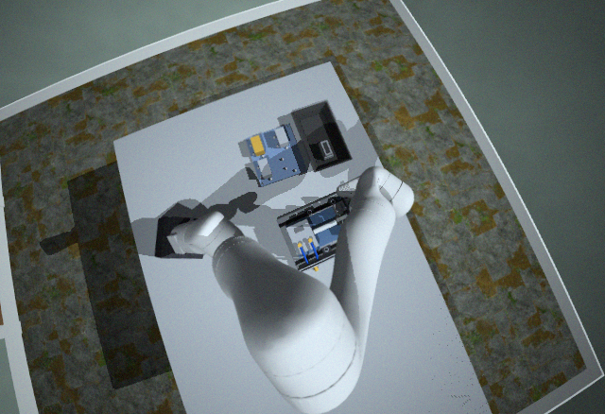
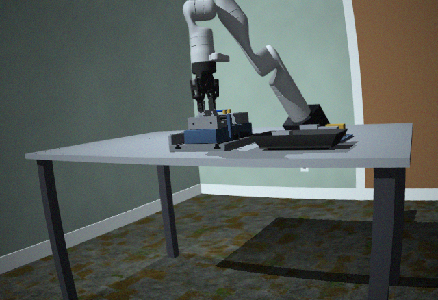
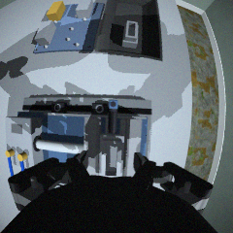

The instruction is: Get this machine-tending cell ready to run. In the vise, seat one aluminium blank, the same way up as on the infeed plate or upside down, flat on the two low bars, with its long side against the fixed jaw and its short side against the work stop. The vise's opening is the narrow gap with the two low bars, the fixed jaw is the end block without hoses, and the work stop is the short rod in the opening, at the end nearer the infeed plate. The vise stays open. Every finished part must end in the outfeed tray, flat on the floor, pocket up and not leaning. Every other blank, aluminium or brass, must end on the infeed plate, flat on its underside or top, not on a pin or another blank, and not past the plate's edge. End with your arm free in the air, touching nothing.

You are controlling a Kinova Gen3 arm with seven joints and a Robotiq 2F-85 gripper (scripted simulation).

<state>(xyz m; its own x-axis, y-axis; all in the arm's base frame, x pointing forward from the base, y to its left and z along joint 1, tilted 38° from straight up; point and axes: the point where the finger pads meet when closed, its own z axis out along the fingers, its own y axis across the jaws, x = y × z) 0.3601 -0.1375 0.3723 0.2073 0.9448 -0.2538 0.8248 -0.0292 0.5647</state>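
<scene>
Right now my hand is 80 mm above the vise, 70 mm past it and 20 mm to the right of it. From my hand the other things lie so: brass blank: 390 mm to the left, 90 mm below, 90 mm behind.
</scene>
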